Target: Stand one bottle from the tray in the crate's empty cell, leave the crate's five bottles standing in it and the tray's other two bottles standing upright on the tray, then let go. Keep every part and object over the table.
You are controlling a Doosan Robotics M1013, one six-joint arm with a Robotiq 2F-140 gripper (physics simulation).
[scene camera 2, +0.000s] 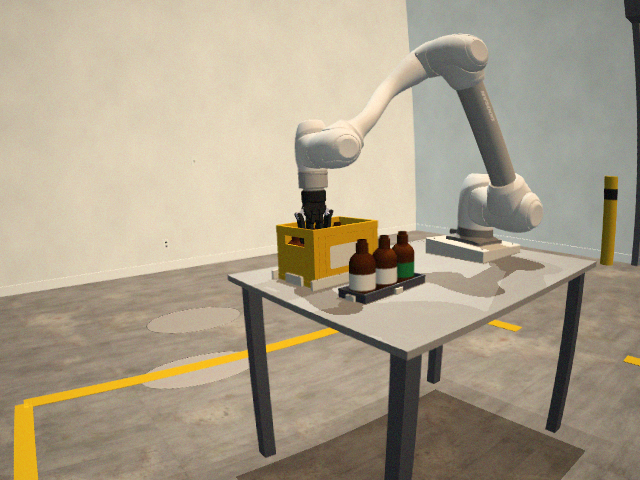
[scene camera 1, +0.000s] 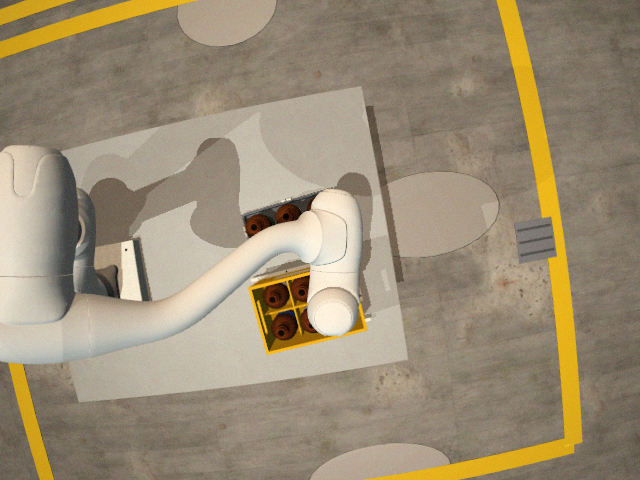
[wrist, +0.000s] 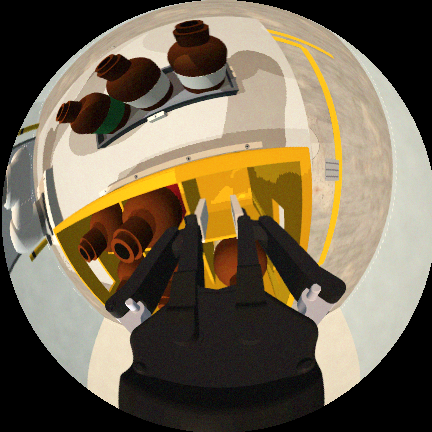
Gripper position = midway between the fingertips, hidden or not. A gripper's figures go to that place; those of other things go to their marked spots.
Labels:
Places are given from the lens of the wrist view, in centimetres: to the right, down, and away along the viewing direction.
my gripper (wrist: 218, 205): 0, -1, 20
green-labelled bottle (wrist: 96, 112): -17, -14, 9

